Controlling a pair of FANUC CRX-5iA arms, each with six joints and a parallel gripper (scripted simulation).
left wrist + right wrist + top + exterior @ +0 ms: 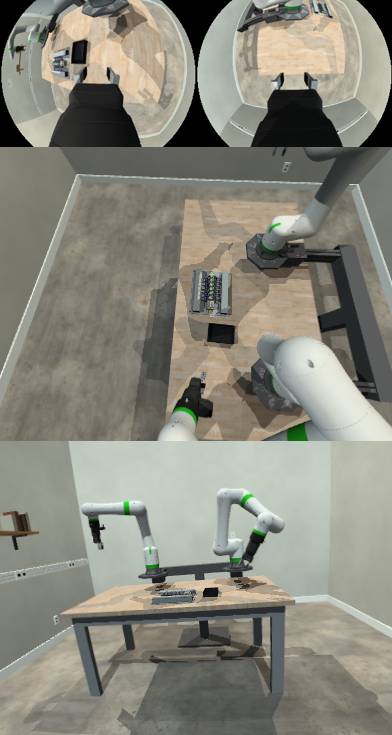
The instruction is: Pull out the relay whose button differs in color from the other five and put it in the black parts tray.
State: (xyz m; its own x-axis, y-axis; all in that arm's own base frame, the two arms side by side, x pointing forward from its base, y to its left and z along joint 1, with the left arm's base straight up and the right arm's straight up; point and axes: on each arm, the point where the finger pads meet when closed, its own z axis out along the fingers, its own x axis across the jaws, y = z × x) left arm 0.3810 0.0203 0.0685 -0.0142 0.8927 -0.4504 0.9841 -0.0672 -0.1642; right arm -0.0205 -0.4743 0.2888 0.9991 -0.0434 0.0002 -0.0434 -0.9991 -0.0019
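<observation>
The relay panel lies 4 cm behind my left hand, 53 cm to the right of it and 20 cm below it. Round my left hand: black parts tray 11 cm behind, 25 cm to the right, 21 cm below.
</observation>
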